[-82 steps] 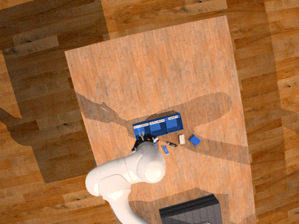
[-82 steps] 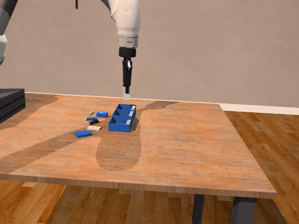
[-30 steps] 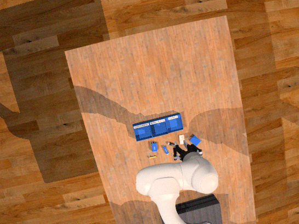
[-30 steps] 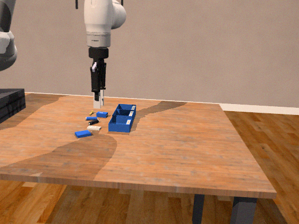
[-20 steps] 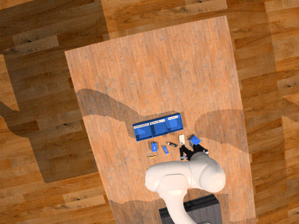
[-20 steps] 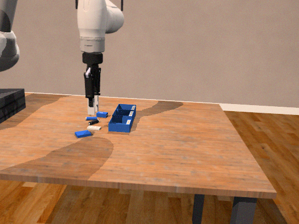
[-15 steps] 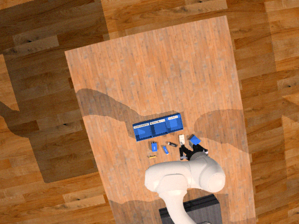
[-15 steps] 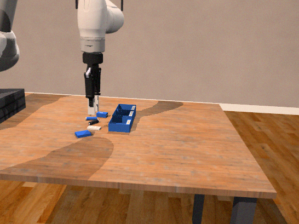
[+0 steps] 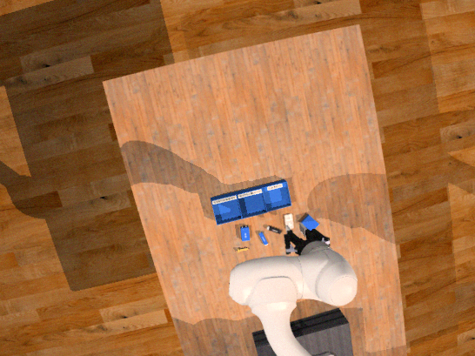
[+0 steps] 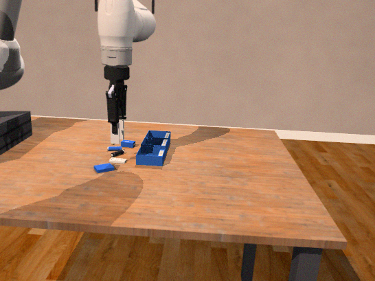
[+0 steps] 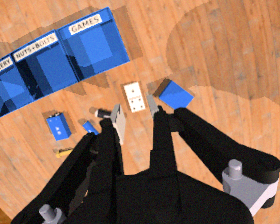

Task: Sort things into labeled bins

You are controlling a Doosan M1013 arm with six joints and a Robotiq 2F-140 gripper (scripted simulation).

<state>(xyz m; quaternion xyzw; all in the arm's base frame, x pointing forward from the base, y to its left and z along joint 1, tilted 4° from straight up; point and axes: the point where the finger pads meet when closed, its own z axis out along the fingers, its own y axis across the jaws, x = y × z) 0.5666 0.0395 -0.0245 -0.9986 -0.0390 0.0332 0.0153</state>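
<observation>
My gripper is now 10 cm above the white domino. From my hand the other things lie so: blue cylinder 5 cm behind, 9 cm to the left, 9 cm below; black cylindrical battery 2 cm behind, 5 cm to the left, 9 cm below; flat blue square 1 cm behind, 7 cm to the right, 10 cm below.
</observation>
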